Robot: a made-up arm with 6 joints. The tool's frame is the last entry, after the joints.
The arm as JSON. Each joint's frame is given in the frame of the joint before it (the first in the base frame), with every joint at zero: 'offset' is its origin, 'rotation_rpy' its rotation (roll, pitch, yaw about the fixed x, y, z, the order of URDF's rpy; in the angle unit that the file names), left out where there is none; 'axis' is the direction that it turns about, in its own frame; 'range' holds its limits. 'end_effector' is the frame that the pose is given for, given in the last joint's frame.
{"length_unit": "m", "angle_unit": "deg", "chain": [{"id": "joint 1", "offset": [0.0, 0.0, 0.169], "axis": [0.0, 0.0, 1.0], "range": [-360.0, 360.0]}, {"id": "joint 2", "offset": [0.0, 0.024, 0.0], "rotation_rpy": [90.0, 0.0, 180.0], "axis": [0.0, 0.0, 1.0], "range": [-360.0, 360.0]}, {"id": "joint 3", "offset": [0.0, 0.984, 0.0], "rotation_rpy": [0.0, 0.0, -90.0], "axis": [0.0, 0.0, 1.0], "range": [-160.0, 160.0]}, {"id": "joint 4", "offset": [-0.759, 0.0, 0.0], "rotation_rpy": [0.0, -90.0, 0.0], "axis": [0.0, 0.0, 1.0], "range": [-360.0, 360.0]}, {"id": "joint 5", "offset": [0.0, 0.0, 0.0], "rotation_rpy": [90.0, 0.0, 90.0], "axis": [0.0, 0.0, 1.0], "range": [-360.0, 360.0]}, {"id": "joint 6", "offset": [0.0, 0.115, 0.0], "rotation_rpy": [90.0, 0.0, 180.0], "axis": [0.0, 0.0, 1.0], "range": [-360.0, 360.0]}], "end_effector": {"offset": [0.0, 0.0, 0.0]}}
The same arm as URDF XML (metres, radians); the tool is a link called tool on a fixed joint. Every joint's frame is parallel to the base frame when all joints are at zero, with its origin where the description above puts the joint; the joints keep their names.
<robot name="arm">
  <joint name="joint 1" type="revolute">
    <parent link="base"/>
    <child link="link1"/>
    <origin xyz="0 0 0.169"/>
    <axis xyz="0 0 1"/>
    <limit lower="-6.2832" upper="6.2832"/>
  </joint>
  <joint name="joint 2" type="revolute">
    <parent link="link1"/>
    <child link="link2"/>
    <origin xyz="0 0.024 0"/>
    <axis xyz="0 1 0"/>
    <limit lower="-6.2832" upper="6.2832"/>
  </joint>
  <joint name="joint 3" type="revolute">
    <parent link="link2"/>
    <child link="link3"/>
    <origin xyz="0 0 0.984"/>
    <axis xyz="0 1 0"/>
    <limit lower="-2.7925" upper="2.7925"/>
  </joint>
  <joint name="joint 4" type="revolute">
    <parent link="link3"/>
    <child link="link4"/>
    <origin xyz="0 0 0.759"/>
    <axis xyz="0 0 1"/>
    <limit lower="-6.2832" upper="6.2832"/>
  </joint>
  <joint name="joint 5" type="revolute">
    <parent link="link4"/>
    <child link="link5"/>
    <origin xyz="0 0 0"/>
    <axis xyz="0 1 0"/>
    <limit lower="-6.2832" upper="6.2832"/>
  </joint>
  <joint name="joint 6" type="revolute">
    <parent link="link5"/>
    <child link="link6"/>
    <origin xyz="0 0 0.115"/>
    <axis xyz="0 0 1"/>
    <limit lower="-6.2832" upper="6.2832"/>
  </joint>
  <joint name="tool_joint" type="fixed">
    <parent link="link6"/>
    <child link="tool"/>
    <origin xyz="0 0 0"/>
  </joint>
  <link name="base"/>
  <link name="link1"/>
  <link name="link2"/>
  <link name="link3"/>
  <link name="link4"/>
  <link name="link5"/>
  <link name="link6"/>
  <link name="tool"/>
</robot>

